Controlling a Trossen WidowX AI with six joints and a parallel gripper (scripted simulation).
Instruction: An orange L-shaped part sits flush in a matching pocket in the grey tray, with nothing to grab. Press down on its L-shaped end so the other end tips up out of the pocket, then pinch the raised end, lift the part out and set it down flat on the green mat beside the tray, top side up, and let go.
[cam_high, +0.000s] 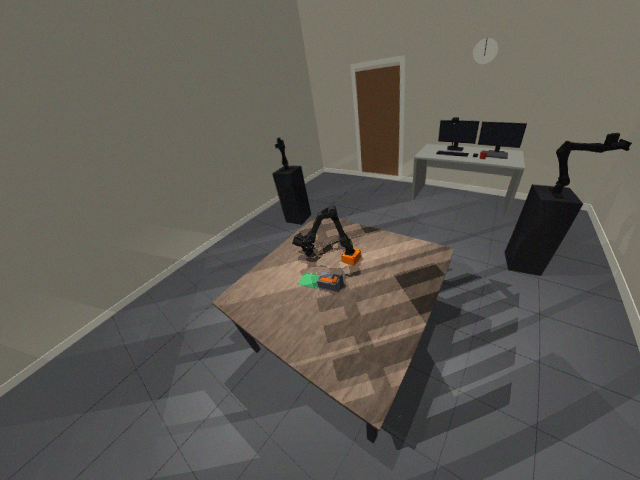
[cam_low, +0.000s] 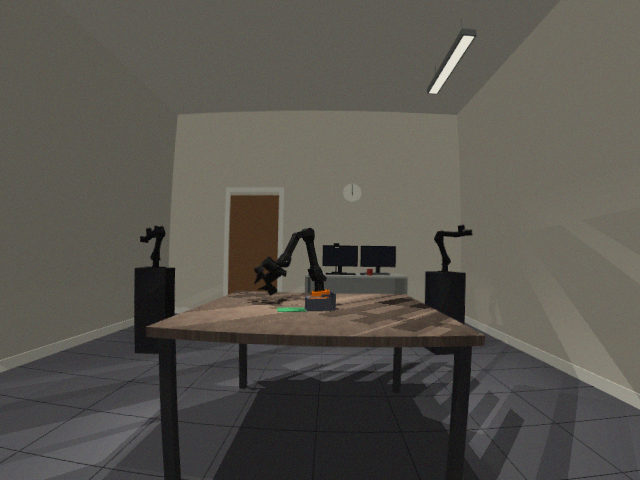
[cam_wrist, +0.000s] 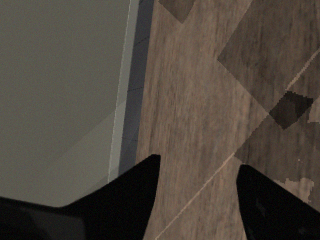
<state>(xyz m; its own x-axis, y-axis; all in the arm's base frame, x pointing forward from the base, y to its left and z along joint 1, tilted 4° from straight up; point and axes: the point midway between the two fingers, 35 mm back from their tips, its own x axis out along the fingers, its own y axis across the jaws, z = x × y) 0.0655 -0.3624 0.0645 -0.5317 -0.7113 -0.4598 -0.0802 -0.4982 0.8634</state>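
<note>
The orange L-shaped part is 360 mm to the left of my gripper tip, 230 mm ahead of it and 50 mm below it. Round my gripper tip: green mat: 240 mm ahead, 200 mm to the left, 110 mm below.
</note>
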